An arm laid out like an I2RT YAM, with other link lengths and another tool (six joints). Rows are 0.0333 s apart.
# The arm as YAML. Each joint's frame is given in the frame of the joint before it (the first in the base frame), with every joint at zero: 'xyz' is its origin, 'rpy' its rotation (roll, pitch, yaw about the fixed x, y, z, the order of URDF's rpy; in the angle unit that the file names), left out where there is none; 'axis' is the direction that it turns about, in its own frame. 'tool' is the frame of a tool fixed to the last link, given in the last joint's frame.
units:
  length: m
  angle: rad
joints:
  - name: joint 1
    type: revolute
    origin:
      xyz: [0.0, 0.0, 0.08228]
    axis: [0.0, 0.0, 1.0]
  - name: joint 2
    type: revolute
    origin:
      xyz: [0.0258, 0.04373, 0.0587]
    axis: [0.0, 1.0, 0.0]
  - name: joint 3
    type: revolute
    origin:
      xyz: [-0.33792, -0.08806, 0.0]
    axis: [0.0, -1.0, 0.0]
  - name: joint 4
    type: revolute
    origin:
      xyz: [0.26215, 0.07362, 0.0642]
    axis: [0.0, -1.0, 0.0]
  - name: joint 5
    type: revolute
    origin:
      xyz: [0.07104, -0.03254, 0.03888]
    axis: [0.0, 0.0, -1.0]
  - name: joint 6
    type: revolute
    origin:
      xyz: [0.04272, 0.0, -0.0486]
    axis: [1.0, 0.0, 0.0]
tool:
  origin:
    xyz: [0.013, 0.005, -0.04]
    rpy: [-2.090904, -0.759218, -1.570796]
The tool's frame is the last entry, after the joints.
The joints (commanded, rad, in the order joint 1, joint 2, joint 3, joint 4, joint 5, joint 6), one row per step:
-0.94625 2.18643 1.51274 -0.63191 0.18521 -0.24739
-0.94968 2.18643 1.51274 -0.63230 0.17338 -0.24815
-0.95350 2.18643 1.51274 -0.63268 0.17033 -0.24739
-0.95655 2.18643 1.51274 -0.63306 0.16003 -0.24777
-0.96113 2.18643 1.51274 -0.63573 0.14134 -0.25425
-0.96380 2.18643 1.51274 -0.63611 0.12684 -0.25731
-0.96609 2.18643 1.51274 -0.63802 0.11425 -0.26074
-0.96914 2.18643 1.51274 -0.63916 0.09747 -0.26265
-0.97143 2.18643 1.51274 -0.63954 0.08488 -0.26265
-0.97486 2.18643 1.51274 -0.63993 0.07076 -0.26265
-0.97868 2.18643 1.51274 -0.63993 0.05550 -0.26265
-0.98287 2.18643 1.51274 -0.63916 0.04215 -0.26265
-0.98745 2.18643 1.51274 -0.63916 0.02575 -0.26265
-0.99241 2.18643 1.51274 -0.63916 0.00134 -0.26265
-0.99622 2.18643 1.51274 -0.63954 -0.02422 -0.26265
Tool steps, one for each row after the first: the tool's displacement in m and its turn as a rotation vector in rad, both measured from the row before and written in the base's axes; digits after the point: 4 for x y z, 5 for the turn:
-0.0008 -0.0005 -0.0002 0.00697 -0.00881 0.00039
-0.0013 -0.0008 0.0000 0.00203 -0.00241 -0.00375
-0.0007 -0.0004 -0.0001 0.00605 -0.00778 0.00000
-0.0013 -0.0005 -0.0002 0.01239 -0.01132 0.00646
-0.0005 -0.0003 -0.0002 0.00821 -0.01040 0.00400
-0.0005 -0.0001 -0.0001 0.00834 -0.00796 0.00424
-0.0005 -0.0002 -0.0002 0.01003 -0.01220 0.00308
-0.0003 -0.0002 -0.0001 0.00719 -0.00983 0.00092
-0.0007 -0.0004 -0.0001 0.00801 -0.01107 0.00016
-0.0007 -0.0005 -0.0001 0.00826 -0.01223 0.00006
-0.0009 -0.0007 -0.0001 0.00654 -0.01116 -0.00079
-0.0010 -0.0006 -0.0001 0.00876 -0.01321 -0.00040
-0.0007 -0.0005 -0.0001 0.01295 -0.01973 0.00127
-0.0003 -0.0001 -0.0001 0.01379 -0.02051 0.00271

